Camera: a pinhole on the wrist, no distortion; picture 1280 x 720 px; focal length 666.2 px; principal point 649.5 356.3 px. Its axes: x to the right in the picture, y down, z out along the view. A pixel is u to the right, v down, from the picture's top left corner.
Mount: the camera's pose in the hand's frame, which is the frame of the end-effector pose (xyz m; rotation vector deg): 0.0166 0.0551 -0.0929 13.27 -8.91 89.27
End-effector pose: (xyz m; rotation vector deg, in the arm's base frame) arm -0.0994 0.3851 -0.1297 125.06 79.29 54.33
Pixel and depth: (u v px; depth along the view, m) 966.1 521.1 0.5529
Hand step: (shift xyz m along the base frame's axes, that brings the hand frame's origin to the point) 0.4529 -0.1416 -0.2777
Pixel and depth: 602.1 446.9 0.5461
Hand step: 0.2251 0.0364 -0.3841
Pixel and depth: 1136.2 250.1 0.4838
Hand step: 0.5407 0.0000 -0.1017
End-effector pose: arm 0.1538 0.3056 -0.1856 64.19 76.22 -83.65
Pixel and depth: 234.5 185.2 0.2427
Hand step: -0.1749 -0.0914 -0.0462
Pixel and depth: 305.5 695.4 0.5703
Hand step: -0.3269 -0.3666 0.3454
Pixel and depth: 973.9 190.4 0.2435
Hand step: 0.0728 -0.1787 -0.1080
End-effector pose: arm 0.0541 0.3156 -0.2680 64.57 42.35 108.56
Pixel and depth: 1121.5 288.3 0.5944
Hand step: 0.3846 -0.0219 0.5518
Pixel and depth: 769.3 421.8 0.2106
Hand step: 0.0935 -0.0053 0.0872
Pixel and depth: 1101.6 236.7 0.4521
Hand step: 0.2568 0.0141 0.4249
